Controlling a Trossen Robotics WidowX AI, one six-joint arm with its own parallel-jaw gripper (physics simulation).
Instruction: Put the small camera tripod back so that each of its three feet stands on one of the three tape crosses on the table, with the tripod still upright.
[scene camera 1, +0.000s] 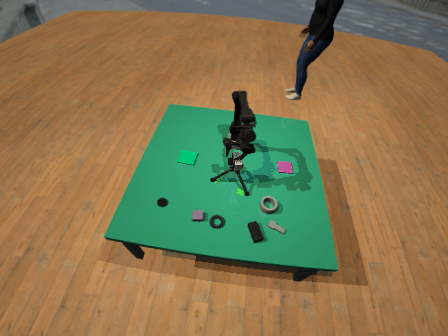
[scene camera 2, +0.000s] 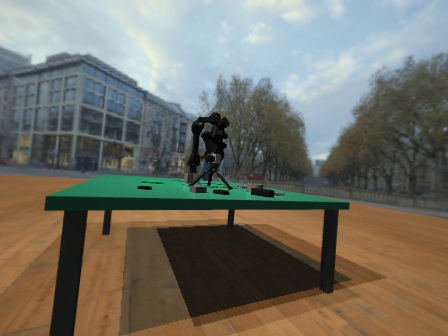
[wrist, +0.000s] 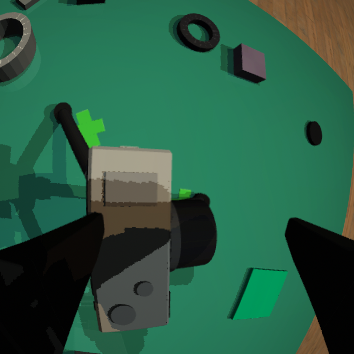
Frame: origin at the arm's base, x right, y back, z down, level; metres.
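Seen in the pictures: gripper, fingertip midpoint: (scene camera 1: 233, 158) (scene camera 2: 211, 151) (wrist: 199, 226); arm's base at its link origin: (scene camera 1: 234, 137) (scene camera 2: 192, 173).
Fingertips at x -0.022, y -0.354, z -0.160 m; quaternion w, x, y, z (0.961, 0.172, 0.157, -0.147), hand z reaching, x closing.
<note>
Offsets run from my fingertips to a thing's middle. "spot": to the spot under its first point. Level surfaces: height alone.
The black tripod (scene camera 1: 241, 181) (scene camera 2: 212, 175) (wrist: 72, 132) stands upright on the table, bearing a grey camera (scene camera 1: 238, 164) (wrist: 130, 190) with a black lens. One foot is beside a bright green tape cross @[dx -0.075, dy -0.066, dz +0.234 m] (scene camera 1: 240, 191) (wrist: 90, 127), off it. Another foot is next to a second cross @[dx +0.096, dy +0.000, dz +0.234 m] (wrist: 185, 192), which is mostly covered by the camera and lens in the wrist view. The third foot and third cross cannot be made out. My gripper (scene camera 1: 236, 151) (wrist: 199, 226) is open and empty above the camera; in the wrist view its left finger overlaps the camera body and the lens shows between the fingers.
On the green table @[dz +0.235 m] (scene camera 1: 145, 215) are a grey ring @[dx -0.253, dy -0.144, dz +0.211 m] (scene camera 1: 269, 197), a black ring @[dx +0.037, dy -0.301, dz +0.227 m] (scene camera 1: 217, 227) (wrist: 182, 37), a mauve block @[dx +0.151, dy -0.288, dz +0.221 m] (scene camera 1: 198, 215) (wrist: 250, 62), a black block @[dx -0.187, dy -0.328, dz +0.217 m] (scene camera 1: 255, 232), a grey piece @[dx -0.309, dy -0.275, dz +0.227 m] (scene camera 1: 276, 227), a black disc @[dx +0.387, dy -0.240, dz +0.230 m] (scene camera 1: 162, 202) (wrist: 314, 133), a green square @[spot: dx +0.326, dy +0.147, dz +0.225 m] (scene camera 1: 188, 157) and a magenta square @[spot: dx -0.372, dy +0.199, dz +0.225 m] (scene camera 1: 285, 167).
</note>
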